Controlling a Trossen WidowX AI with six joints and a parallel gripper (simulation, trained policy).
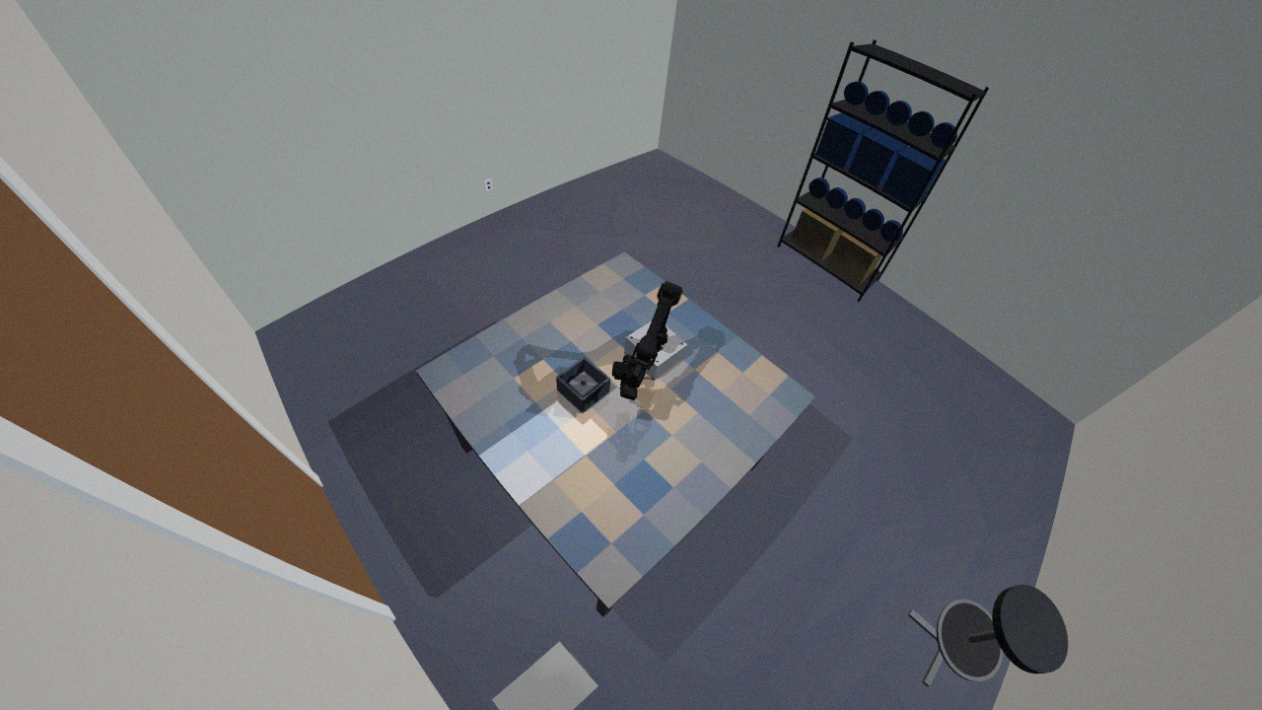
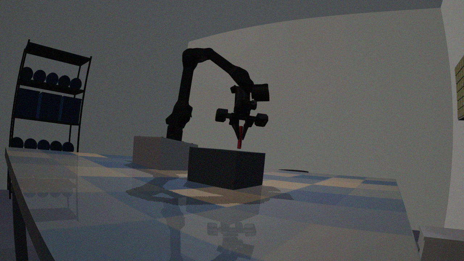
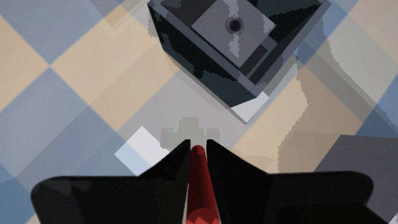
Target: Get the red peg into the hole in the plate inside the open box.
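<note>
My gripper tip is 150 mm to the left of the plate, 90 mm above it and 70 mm short of it. Also, from my gripper tip: red peg: 10 mm to the left, 10 mm behind, 10 mm above; dark box: 150 mm to the right, 110 mm below, 70 mm ahead.
</note>
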